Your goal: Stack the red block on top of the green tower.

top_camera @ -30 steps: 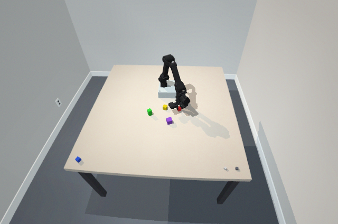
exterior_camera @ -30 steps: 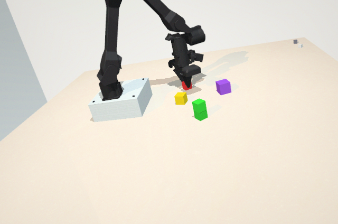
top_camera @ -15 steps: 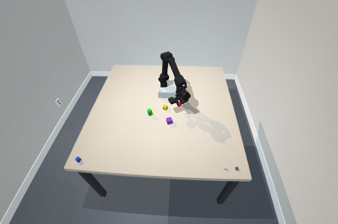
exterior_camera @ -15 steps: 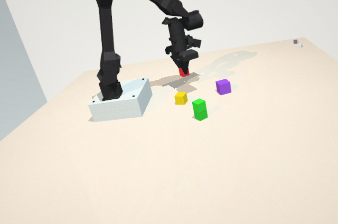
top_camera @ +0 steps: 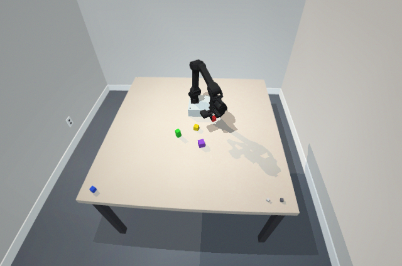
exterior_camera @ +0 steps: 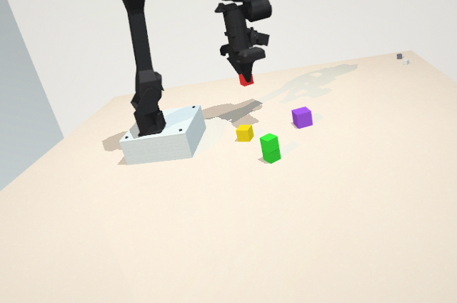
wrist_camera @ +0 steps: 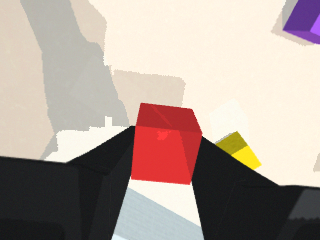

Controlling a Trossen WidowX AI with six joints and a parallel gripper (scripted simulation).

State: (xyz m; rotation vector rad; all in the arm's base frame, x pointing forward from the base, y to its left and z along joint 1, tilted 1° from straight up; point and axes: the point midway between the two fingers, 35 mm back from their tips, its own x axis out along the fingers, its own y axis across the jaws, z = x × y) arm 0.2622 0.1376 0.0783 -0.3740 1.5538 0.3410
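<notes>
Now: the yellow block 120 mm to the right of my gripper tip, 110 mm below it and 20 mm behind it. From my gripper tip the other things lie so: blue block: 750 mm to the right, 480 mm ahead, 110 mm below; then red block: 10 mm above; then purple block: 140 mm ahead, 100 mm below, 90 mm to the right.
</notes>
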